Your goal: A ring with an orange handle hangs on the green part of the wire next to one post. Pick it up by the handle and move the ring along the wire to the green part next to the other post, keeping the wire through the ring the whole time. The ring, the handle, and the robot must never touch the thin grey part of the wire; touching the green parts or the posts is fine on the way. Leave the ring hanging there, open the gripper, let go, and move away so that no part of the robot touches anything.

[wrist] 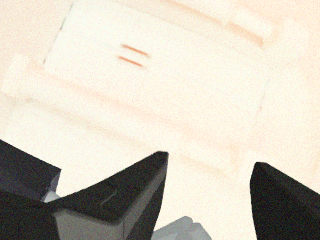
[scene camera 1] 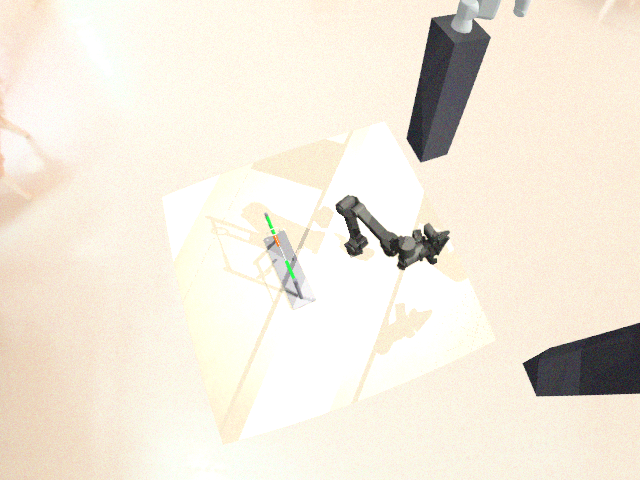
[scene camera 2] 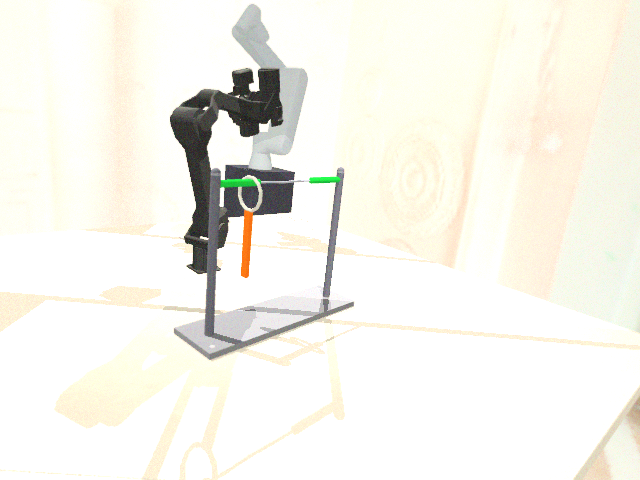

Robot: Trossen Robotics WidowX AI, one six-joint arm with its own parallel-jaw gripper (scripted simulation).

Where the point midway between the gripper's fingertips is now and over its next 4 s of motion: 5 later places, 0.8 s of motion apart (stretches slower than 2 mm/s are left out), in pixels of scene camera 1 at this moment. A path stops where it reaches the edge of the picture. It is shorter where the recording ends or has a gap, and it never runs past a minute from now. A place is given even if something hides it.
My gripper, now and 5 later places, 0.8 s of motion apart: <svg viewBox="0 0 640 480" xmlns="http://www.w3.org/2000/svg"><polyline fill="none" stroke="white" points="449,234 412,290 346,308 281,279 258,215 285,227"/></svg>
